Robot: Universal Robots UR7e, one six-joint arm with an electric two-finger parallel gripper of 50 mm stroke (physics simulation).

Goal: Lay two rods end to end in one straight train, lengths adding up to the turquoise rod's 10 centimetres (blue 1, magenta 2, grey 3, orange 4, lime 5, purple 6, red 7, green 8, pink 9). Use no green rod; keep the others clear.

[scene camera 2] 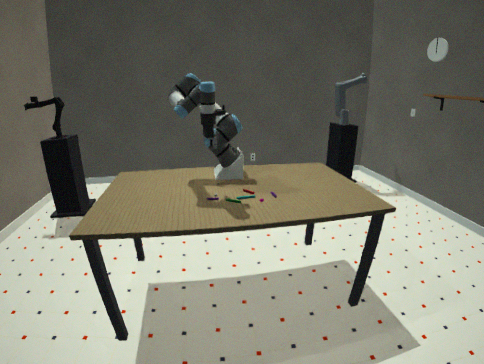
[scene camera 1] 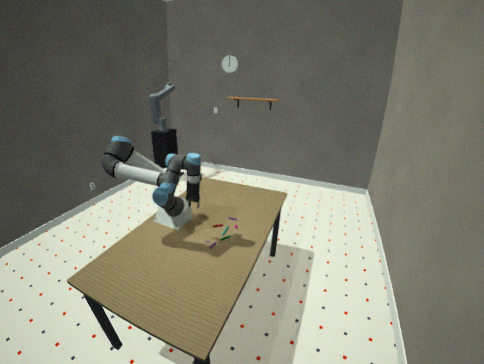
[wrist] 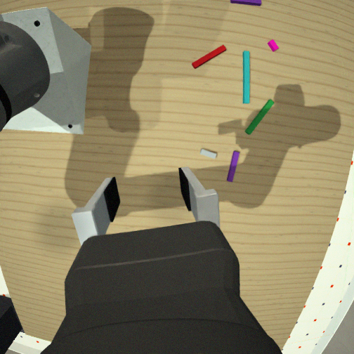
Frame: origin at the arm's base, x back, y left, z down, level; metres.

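Seen in the pictures: gripper, fingertip midpoint: (scene camera 2: 213, 147) (scene camera 1: 193, 206); arm's base, link origin: (scene camera 2: 231, 159) (scene camera 1: 175, 206).
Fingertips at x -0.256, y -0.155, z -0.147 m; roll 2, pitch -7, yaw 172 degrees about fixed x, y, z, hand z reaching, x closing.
Offsets run from my fingertips to a thing's top centre. Level surfaces: height alone.
The turquoise rod @(dx -0.149, dy +0.145, dz +0.240 m) (scene camera 1: 225, 230) (scene camera 2: 246, 197) (wrist: 246, 77) lies on the table. The red rod @(dx -0.077, dy +0.180, dz +0.240 m) (scene camera 1: 218, 225) (scene camera 2: 248, 191) (wrist: 209, 57) lies slanted beside it, on the side toward the robot base. The small magenta rod @(dx -0.203, dy +0.215, dz +0.240 m) (scene camera 1: 236, 227) (scene camera 2: 261, 200) (wrist: 273, 45) lies on its other side. A short grey rod @(dx -0.081, dy -0.004, dz +0.240 m) (scene camera 1: 207, 241) (wrist: 208, 153) lies near one purple rod @(dx -0.132, dy -0.028, dz +0.240 m) (scene camera 1: 213, 245) (scene camera 2: 213, 199) (wrist: 233, 166). Another purple rod @(dx -0.149, dy +0.303, dz +0.240 m) (scene camera 1: 233, 218) (scene camera 2: 273, 194) (wrist: 246, 2) is cut by the wrist view's top edge. All lie apart. My gripper (scene camera 1: 194, 204) (scene camera 2: 209, 143) (wrist: 148, 185) is open and empty, high above the table.
The green rod @(dx -0.180, dy +0.071, dz +0.240 m) (scene camera 1: 225, 238) (scene camera 2: 233, 200) (wrist: 259, 117) lies slanted between the turquoise rod and the nearer purple rod. The white robot base (scene camera 1: 172, 216) (scene camera 2: 229, 173) (wrist: 65, 90) stands on the wooden table @(dz +0.250 m) (scene camera 1: 165, 285) (scene camera 2: 150, 215) (wrist: 160, 290). The arm's shadow falls across several rods.
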